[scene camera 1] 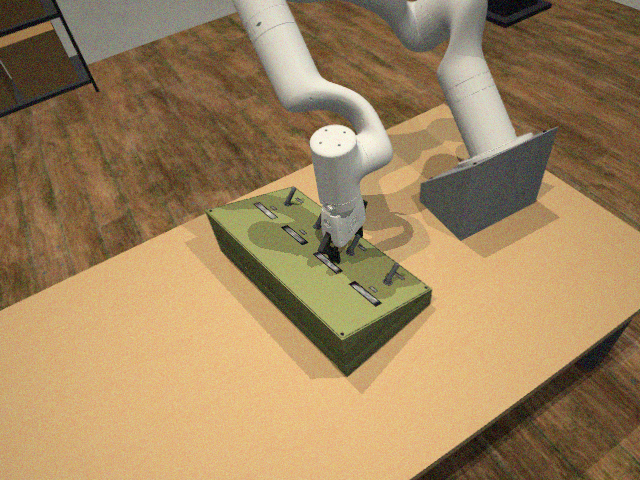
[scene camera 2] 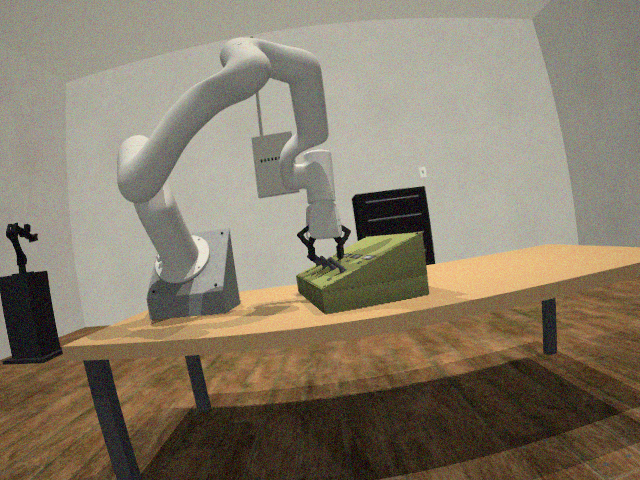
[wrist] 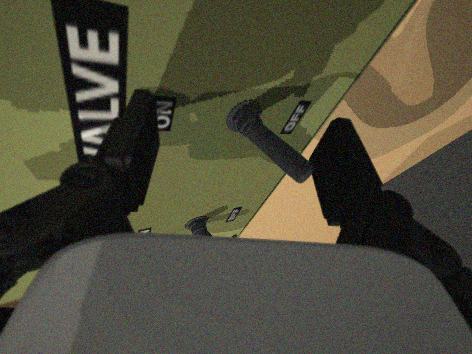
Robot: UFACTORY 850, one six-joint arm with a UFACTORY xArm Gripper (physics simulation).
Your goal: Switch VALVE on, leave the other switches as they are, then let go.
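Observation:
A green sloped switch box (scene camera 1: 305,279) (scene camera 2: 377,284) carries a row of dark lever switches. The VALVE label (scene camera 1: 327,262) (wrist: 95,65) sits beside its ON tag (wrist: 165,114). The VALVE lever (scene camera 1: 354,244) (wrist: 275,145) leans toward the OFF tag (wrist: 296,117), at the box's lower edge. My gripper (scene camera 1: 345,246) (scene camera 2: 326,257) (wrist: 242,129) is open, low over the box, with the VALVE lever between its fingers. One finger is over the label side near ON. The other is at the lever's free end and seems to touch it in the wrist view.
Other levers stand on both sides: two (scene camera 1: 291,196) (scene camera 1: 317,223) toward the far end and one (scene camera 1: 391,273) at the near end. One neighbouring lever (wrist: 200,225) shows past the fingers. The arm's grey mount (scene camera 1: 496,186) (scene camera 2: 222,289) stands on the wooden table (scene camera 1: 155,387) (scene camera 2: 491,273).

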